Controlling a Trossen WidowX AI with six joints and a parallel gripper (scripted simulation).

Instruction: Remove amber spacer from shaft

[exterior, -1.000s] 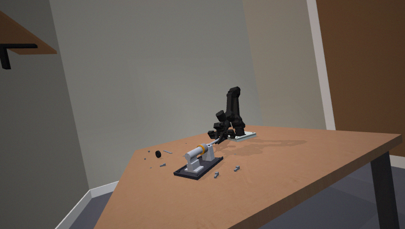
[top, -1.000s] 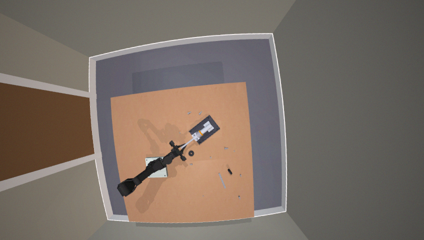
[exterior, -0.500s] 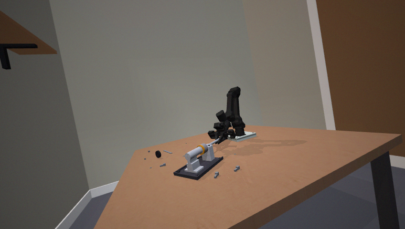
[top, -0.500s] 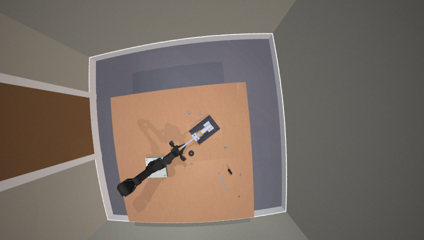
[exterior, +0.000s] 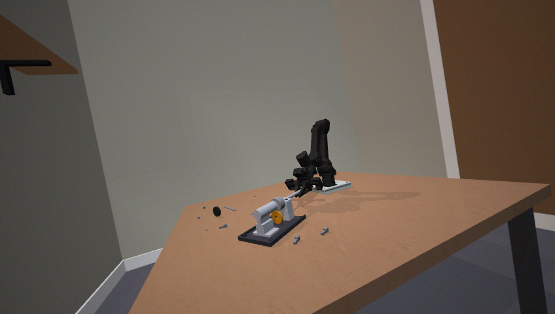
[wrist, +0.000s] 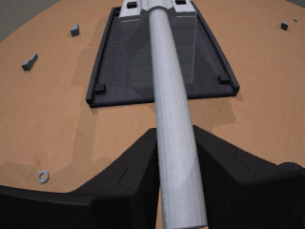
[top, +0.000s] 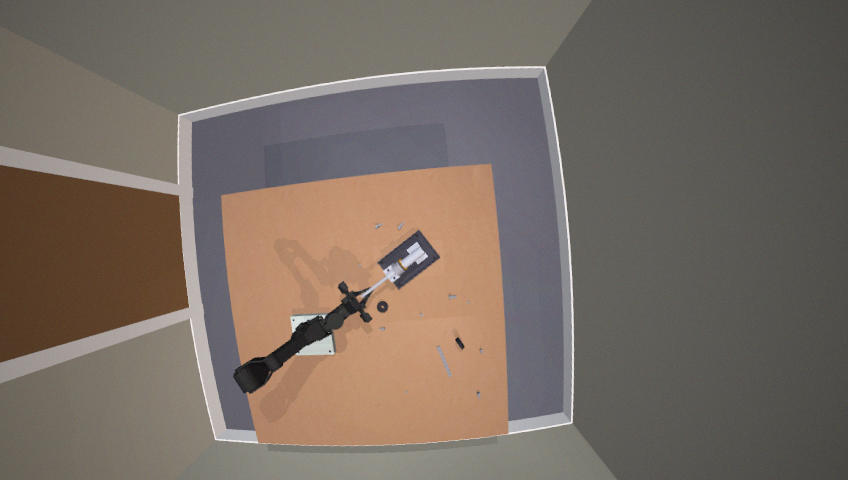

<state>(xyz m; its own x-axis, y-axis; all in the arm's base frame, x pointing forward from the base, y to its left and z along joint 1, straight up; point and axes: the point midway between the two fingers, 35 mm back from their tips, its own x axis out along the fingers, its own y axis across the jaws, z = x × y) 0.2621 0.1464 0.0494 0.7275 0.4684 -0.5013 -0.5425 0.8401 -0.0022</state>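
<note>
Right now my gripper tip is 5 cm short of the grey steel shaft, 3 cm to the right of it and 2 cm below it. Also, from my gripper tip: black disc: 35 cm ahead, 28 cm to the right, 4 cm below; then amber spacer: 14 cm ahead, 9 cm to the left, 3 cm below; then thin grey strip: 28 cm ahead, 37 cm to the right, 6 cm below.
</note>
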